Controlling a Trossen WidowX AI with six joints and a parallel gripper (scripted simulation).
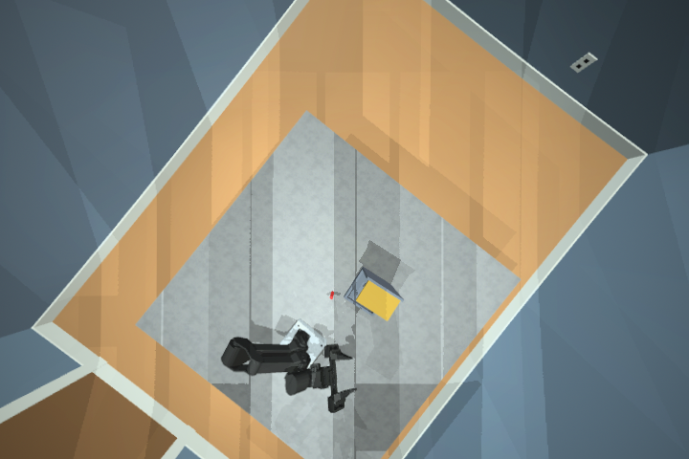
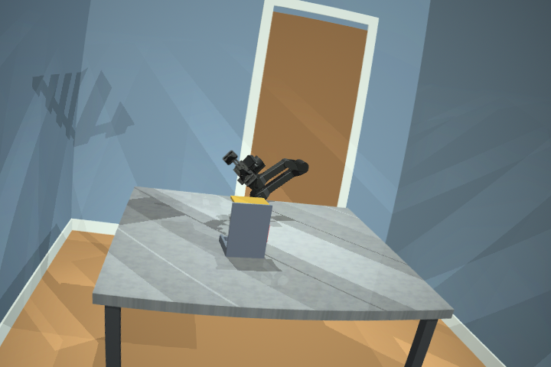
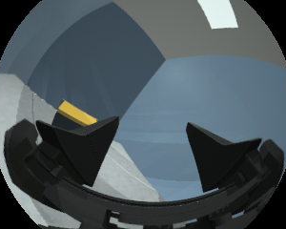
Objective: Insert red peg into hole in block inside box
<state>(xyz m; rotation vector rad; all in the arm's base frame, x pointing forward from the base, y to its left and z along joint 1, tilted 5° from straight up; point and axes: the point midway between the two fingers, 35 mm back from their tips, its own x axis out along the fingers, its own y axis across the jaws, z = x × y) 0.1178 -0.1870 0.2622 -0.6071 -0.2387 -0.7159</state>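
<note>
Right now the red peg is 290 mm below my gripper tip, 160 mm to the left of it and 100 mm ahead of it. Also, from my gripper tip: yellow roof 220 mm ahead, 110 mm below, 20 mm to the left.
</note>
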